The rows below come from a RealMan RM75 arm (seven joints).
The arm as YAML. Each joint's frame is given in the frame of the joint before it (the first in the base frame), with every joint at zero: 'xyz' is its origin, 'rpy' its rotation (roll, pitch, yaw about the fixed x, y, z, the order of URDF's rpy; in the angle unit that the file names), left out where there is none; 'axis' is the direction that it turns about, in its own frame. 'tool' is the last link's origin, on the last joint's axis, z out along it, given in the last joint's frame.
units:
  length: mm
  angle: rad
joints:
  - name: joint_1
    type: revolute
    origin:
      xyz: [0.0, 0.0, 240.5]
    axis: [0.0, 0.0, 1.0]
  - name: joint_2
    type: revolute
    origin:
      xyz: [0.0, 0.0, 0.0]
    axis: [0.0, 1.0, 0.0]
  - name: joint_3
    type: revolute
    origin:
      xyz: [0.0, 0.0, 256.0]
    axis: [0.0, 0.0, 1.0]
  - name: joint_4
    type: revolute
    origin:
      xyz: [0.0, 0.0, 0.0]
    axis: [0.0, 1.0, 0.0]
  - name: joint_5
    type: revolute
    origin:
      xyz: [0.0, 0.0, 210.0]
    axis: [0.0, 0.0, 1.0]
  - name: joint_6
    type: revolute
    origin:
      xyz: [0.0, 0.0, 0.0]
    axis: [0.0, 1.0, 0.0]
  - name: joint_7
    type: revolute
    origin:
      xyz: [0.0, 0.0, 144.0]
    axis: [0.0, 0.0, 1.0]
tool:
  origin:
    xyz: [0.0, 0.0, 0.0]
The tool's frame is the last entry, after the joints.
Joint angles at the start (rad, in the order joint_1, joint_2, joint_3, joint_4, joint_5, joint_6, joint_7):
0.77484, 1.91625, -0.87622, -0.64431, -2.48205, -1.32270, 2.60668
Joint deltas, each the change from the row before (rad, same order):
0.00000, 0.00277, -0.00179, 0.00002, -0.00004, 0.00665, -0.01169
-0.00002, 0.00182, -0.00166, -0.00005, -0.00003, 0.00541, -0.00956
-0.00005, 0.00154, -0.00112, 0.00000, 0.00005, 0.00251, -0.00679
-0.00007, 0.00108, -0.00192, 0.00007, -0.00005, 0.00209, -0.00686
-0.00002, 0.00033, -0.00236, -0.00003, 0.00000, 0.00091, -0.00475
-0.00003, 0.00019, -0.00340, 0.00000, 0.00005, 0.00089, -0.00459
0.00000, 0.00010, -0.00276, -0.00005, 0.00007, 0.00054, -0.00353
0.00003, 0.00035, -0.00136, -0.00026, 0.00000, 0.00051, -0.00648
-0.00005, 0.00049, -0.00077, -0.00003, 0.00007, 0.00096, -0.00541
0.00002, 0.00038, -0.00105, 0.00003, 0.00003, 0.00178, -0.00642
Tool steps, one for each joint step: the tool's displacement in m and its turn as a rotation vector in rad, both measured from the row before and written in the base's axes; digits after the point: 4 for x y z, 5 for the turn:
-0.0002, 0.0004, -0.0012, 0.00021, -0.00452, 0.01249
-0.0001, 0.0004, -0.0008, 0.00036, -0.00417, 0.01030
-0.0001, 0.0000, -0.0007, -0.00113, -0.00226, 0.00703
0.0000, 0.0000, -0.0006, -0.00183, -0.00308, 0.00723
0.0000, 0.0000, -0.0003, -0.00211, -0.00292, 0.00537
0.0000, -0.0001, -0.0004, -0.00270, -0.00359, 0.00555
0.0000, -0.0001, -0.0003, -0.00224, -0.00282, 0.00436
-0.0001, 0.0000, -0.0002, -0.00214, -0.00264, 0.00679
0.0000, 0.0000, -0.0003, -0.00128, -0.00188, 0.00542
0.0000, 0.0001, -0.0002, -0.00093, -0.00269, 0.00661

